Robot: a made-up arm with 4 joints.
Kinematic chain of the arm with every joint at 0, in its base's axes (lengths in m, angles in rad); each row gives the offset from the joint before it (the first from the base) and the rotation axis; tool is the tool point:
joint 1: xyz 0 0 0.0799 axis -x
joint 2: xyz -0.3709 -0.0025 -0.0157 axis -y
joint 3: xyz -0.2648 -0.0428 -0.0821 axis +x
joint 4: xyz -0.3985 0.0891 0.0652 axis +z
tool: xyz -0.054 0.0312 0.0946
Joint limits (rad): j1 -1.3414..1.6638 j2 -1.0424..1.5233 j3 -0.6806..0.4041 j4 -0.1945..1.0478
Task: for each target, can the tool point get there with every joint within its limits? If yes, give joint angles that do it. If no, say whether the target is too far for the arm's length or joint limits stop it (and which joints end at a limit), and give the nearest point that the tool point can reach.
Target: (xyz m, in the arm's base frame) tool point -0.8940 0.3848 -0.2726
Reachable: yes | joints -0.8381 0.8894 0.1769 0.8386
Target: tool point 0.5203 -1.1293 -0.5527
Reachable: no: too far | nearest point -0.3649 -0.6488 -0.2835 | short by 1.043 m
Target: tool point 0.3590 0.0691 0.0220
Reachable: no: joint limits stop it (at a limit: joint 2, joint 3, joint 4) | nearest point -0.3649 0.5700 -0.3977 | short by 0.975 m
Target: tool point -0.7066 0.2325 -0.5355
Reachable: yes | joints -0.2993 1.1811 -0.1421 0.9383
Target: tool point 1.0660 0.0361 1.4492
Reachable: no: too far | nearest point -0.6288 0.0173 0.7359 | short by 1.839 m
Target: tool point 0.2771 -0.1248 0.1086
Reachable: no: joint limits stop it (at a limit: joint 1, joint 2, joint 3, joint 4) | nearest point -0.3649 -0.7384 -0.0083 | short by 0.896 m
